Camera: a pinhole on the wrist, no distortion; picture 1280 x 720 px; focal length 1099.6 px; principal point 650.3 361.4 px. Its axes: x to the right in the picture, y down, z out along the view. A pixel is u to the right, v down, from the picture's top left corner.
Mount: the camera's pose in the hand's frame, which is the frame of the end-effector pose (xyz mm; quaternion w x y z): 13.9 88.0 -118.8 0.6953 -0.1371 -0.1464 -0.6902
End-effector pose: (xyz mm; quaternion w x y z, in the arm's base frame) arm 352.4 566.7 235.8 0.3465 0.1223 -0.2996 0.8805
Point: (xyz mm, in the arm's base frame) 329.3 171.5 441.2
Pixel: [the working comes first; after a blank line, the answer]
In the camera's frame: 144.0 -115.7 508.7

962 111
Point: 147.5 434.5 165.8
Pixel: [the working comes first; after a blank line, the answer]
In the camera's frame: -90.7 38.3 193.6

135 579
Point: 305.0 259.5 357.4
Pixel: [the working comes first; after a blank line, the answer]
In the camera's frame: 94.5 -87.5 398.6

911 120
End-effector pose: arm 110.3 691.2 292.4 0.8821 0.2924 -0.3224 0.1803
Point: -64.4 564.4 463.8
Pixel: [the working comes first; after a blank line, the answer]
In the camera's frame: 177.2 -37.6 344.9

1215 241
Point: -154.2 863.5 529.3
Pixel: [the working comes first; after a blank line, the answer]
In the camera's frame: -140.7 -18.3 364.4

226 306
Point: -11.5 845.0 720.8
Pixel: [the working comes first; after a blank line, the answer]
In the camera's frame: -105.2 212.7 416.5

outside the picture
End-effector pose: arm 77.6 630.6 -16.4 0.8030 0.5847 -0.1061 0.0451
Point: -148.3 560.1 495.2
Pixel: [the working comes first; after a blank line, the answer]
In the camera's frame: -235.1 -107.9 496.0

129 122
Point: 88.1 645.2 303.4
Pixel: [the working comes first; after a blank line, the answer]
In the camera's frame: -116.8 71.2 263.9

164 658
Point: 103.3 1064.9 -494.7
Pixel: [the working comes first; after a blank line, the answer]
In the camera's frame: 197.7 -126.9 -557.8

behind the camera
